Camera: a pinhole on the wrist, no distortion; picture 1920 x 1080 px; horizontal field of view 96.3 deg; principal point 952.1 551.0 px. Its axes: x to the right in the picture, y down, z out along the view. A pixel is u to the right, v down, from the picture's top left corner.
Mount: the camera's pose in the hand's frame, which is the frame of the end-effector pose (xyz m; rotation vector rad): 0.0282 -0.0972 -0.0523 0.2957 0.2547 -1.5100
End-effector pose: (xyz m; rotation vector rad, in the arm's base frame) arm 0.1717 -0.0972 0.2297 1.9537 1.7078 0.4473
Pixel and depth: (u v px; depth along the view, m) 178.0 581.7 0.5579
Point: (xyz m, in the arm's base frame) 0.6784 -0.1983 -0.1969
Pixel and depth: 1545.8 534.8 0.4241
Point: -0.1141 -0.0649 -0.2670
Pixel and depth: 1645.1 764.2 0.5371
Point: -0.1919 0.0827 -0.4234
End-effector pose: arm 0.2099 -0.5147 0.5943 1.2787 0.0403 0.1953
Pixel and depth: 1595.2 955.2 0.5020
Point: 0.5940 -0.9185 0.1160
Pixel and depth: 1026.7 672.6 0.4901
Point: 0.3908 -0.9570 0.4259
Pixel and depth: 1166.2 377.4 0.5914
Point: 0.2331 -1.0763 0.2927
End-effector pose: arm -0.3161 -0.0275 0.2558 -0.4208 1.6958 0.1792
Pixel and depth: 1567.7 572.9 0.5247
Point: 0.2000 -0.5064 0.2287
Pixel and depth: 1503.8 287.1 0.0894
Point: -0.2378 -0.1922 0.2738
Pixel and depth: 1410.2 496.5 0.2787
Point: -0.0480 -0.2809 0.2562
